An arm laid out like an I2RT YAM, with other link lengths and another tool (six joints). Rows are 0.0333 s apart.
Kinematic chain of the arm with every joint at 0, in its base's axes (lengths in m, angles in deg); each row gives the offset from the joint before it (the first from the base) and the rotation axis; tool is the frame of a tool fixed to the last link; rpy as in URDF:
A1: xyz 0 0 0.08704 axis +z
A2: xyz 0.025 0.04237 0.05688 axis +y
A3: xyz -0.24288 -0.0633 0 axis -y
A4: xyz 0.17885 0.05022 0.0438 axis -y
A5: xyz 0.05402 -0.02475 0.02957 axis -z
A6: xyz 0.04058 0 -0.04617 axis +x
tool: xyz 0.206 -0.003 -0.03 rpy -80.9 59 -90
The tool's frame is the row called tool.
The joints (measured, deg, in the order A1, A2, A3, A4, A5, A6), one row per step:
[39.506 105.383 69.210 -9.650 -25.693 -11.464]
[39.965 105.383 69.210 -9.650 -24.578 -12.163]
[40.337 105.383 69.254 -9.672 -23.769 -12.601]
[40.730 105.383 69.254 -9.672 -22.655 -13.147]
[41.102 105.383 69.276 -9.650 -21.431 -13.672]
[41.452 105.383 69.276 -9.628 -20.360 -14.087]
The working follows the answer.
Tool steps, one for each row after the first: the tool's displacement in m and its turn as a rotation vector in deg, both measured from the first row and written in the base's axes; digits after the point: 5 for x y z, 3 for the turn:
[0.00139 -0.00060 -0.00138 -0.764 -1.021 0.136]
[0.00223 -0.00077 -0.00213 -1.291 -1.729 0.230]
[0.00394 -0.00169 -0.00338 -2.026 -2.637 0.207]
[0.00630 -0.00286 -0.00447 -2.792 -3.612 0.075]
[0.00812 -0.00386 -0.00546 -3.464 -4.421 -0.044]

Tool pose at each row, in the base's axes (x y z in m, rotation vector in deg; rounded; the steps above come from the unrounded poses):
[0.26002 0.34843 0.07538 -89.514 91.906 20.959]
[0.26140 0.34783 0.07400 -90.152 91.337 19.607]
[0.26225 0.34766 0.07325 -90.587 90.936 18.672]
[0.26396 0.34674 0.07200 -91.060 90.545 17.350]
[0.26632 0.34557 0.07091 -91.449 90.186 15.889]
[0.26814 0.34457 0.06993 -91.784 89.902 14.645]

